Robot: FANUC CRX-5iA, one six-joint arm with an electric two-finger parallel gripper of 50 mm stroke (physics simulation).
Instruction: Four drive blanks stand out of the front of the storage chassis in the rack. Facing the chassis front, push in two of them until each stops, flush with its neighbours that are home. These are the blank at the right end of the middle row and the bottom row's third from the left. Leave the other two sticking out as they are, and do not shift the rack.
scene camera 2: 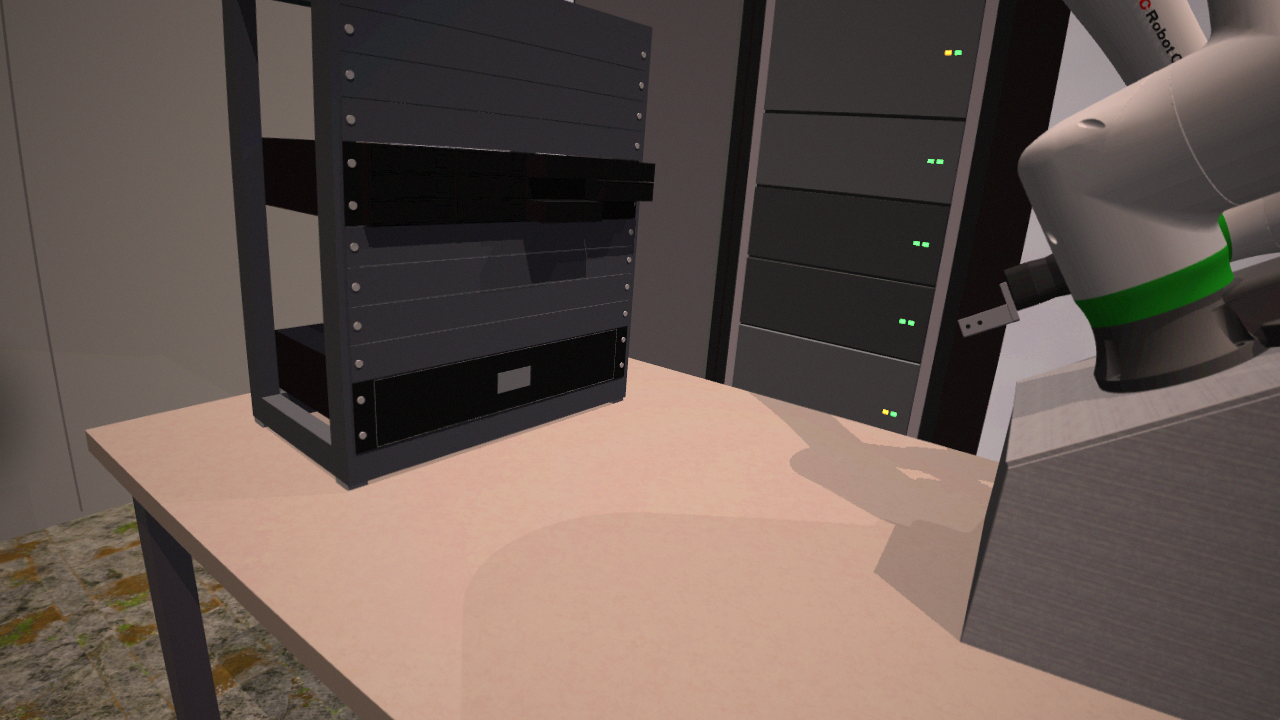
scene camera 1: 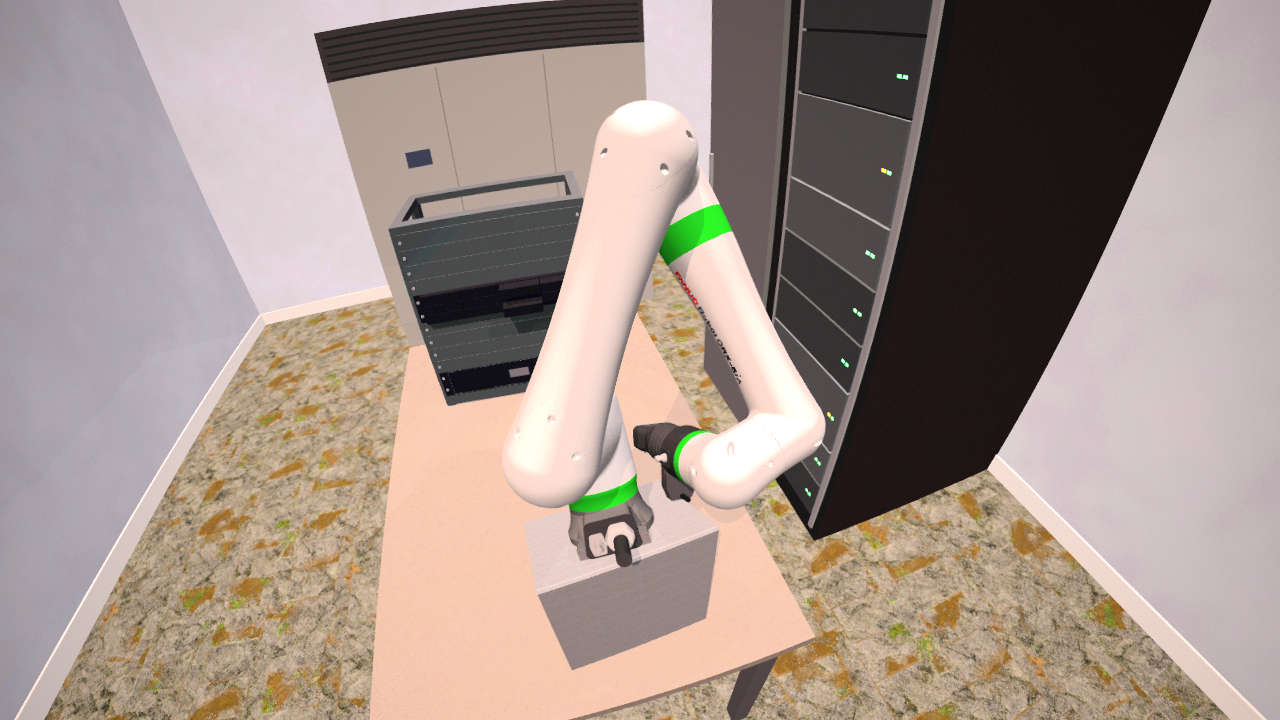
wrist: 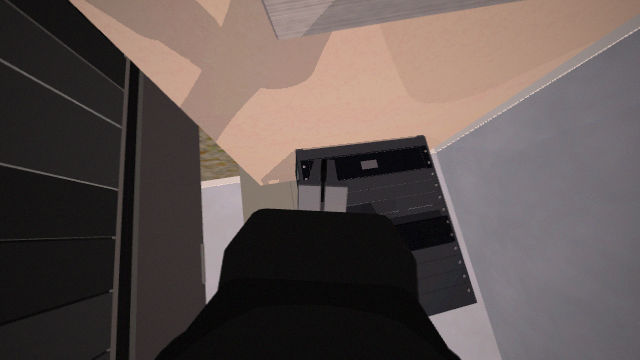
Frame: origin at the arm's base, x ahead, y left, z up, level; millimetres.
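Seen in the pictures: gripper, between the fingertips: (scene camera 2: 961,329) (scene camera 1: 638,440) (wrist: 323,172); arm's base, origin of its link: (scene camera 2: 1183,360) (scene camera 1: 612,527).
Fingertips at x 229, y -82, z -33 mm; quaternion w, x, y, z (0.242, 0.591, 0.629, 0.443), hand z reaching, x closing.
Observation:
Pixels of each thing's top centre, then the offset from my fingertips to it. Level surfaces: height alone.
- middle row's right-end blank, centre of its top: (scene camera 2: 600,179) 131 mm left, 512 mm ahead, 134 mm up
- bottom row's third blank, centre of its top: (scene camera 2: 544,197) (scene camera 1: 522,295) 241 mm left, 506 mm ahead, 105 mm up
- top row's third blank, centre of its top: (scene camera 2: 546,155) (scene camera 1: 518,277) 241 mm left, 506 mm ahead, 163 mm up
- table, height of its surface: 238 mm down
The rack (scene camera 1: 402,259) (scene camera 2: 331,268) (wrist: 362,144) stands upright on the table. Its black storage chassis (scene camera 2: 402,188) (wrist: 427,234) sits mid-height. In scene camera 2, the middle row's right-end blank (scene camera 2: 628,190) and the bottom row's third blank (scene camera 2: 563,211) (scene camera 1: 522,306) stand out. Above them, the top row's third blank (scene camera 2: 562,167) and right-end blank (scene camera 2: 628,170) also stand out. The arm hides the chassis's right end in scene camera 1, and the gripper body hides part of it in the wrist view. My gripper (scene camera 2: 962,328) (wrist: 323,172) is shut and empty, well in front of the rack, touching nothing.
The arm's grey pedestal (scene camera 1: 626,617) (scene camera 2: 1118,546) stands on the table (scene camera 1: 465,537) (scene camera 2: 671,608). A tall server cabinet (scene camera 1: 1011,268) (scene camera 2: 827,358) (wrist: 165,200) stands beside the table, to the rack's right. A black unit with a pale label (scene camera 2: 429,407) fills the rack's bottom. A beige cabinet (scene camera 1: 492,125) stands behind.

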